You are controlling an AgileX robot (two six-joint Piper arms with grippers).
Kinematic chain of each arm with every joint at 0, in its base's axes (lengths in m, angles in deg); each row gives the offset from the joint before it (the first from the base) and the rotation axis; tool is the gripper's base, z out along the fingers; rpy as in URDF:
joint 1: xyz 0 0 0.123 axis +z
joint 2: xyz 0 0 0 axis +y
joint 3: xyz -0.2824 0 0.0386 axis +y
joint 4: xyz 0.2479 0 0.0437 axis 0.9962 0 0.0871
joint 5: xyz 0 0 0 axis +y
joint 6: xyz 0.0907 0 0.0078 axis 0.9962 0 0.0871
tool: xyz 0 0 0 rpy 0 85 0
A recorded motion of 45 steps. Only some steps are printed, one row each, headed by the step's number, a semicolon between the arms.
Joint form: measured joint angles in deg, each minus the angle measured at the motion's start. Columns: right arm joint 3, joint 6, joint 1, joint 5, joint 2, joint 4; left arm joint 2, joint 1, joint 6, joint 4, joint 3, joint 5.
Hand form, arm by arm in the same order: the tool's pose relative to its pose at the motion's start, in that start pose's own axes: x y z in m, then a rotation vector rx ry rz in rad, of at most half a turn. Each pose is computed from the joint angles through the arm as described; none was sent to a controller.
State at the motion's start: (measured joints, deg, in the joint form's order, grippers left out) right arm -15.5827 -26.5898 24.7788 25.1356 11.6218 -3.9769; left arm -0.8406 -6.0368 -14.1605 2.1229 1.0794 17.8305
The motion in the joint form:
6: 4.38 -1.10 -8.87 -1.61 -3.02 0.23; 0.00 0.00 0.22 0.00 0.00 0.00
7: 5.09 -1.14 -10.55 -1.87 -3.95 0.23; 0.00 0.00 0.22 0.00 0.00 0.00
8: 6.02 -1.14 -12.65 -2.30 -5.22 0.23; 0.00 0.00 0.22 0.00 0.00 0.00
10: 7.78 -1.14 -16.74 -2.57 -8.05 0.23; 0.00 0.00 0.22 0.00 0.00 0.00
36: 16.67 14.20 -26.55 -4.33 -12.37 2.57; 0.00 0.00 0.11 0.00 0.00 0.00
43: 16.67 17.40 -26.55 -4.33 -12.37 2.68; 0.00 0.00 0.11 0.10 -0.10 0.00
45: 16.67 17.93 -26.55 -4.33 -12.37 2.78; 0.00 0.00 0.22 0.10 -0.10 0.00
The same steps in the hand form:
6: 0.0218 0.0025 0.0017 0.1266 0.0716 0.0265; 0.0000 0.0000 0.0000 0.0000 0.0000 0.0038
7: 0.0253 0.0028 0.0010 0.1550 0.0790 0.0333; 0.0000 0.0000 0.0000 0.0000 0.0000 0.0038
8: 0.0295 0.0033 0.0000 0.1919 0.0857 0.0420; 0.0000 0.0000 0.0000 0.0000 0.0000 0.0038
10: 0.0380 0.0049 -0.0025 0.2632 0.1016 0.0582; 0.0000 0.0000 0.0000 0.0000 0.0000 0.0038
36: 0.0796 0.0216 0.0069 0.3952 0.1622 0.4120; 0.0000 0.0000 0.0000 0.0000 0.0000 0.0019
43: 0.0796 0.0216 0.0070 0.4000 0.1508 0.4688; -0.0006 -0.0001 -0.0002 -0.0002 -0.0018 0.0036
45: 0.0796 0.0217 0.0070 0.4004 0.1485 0.4795; -0.0006 -0.0001 -0.0002 -0.0002 -0.0018 0.0055

